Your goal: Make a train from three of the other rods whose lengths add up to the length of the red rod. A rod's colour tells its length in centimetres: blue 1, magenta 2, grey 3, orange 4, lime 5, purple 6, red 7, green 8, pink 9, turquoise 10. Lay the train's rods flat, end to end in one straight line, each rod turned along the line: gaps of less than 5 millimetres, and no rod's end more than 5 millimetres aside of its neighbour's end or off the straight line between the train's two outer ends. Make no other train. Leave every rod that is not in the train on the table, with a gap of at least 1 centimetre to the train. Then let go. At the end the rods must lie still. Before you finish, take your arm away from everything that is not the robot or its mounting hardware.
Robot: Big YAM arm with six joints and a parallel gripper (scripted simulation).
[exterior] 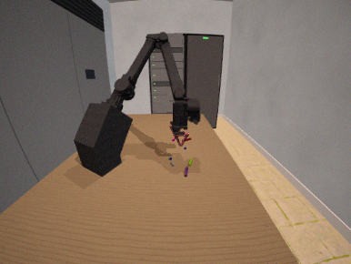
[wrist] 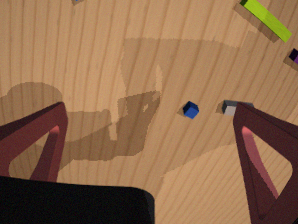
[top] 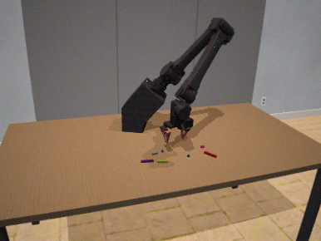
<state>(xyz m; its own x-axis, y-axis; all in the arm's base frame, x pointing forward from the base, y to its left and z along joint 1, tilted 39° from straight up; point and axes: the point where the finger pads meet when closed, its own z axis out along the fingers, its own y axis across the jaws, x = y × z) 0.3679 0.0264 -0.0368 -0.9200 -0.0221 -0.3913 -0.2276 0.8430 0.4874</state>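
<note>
Now: the grey rod 3 cm behind my hand, 9 cm to the right of it and 8 cm below it. From my hand the other things lie so: magenta rod (3 cm behind, 17 cm to the left, 8 cm below); then purple rod (4 cm ahead, 15 cm to the right, 8 cm below); then lime rod (6 cm ahead, 8 cm to the right, 8 cm below).
</note>
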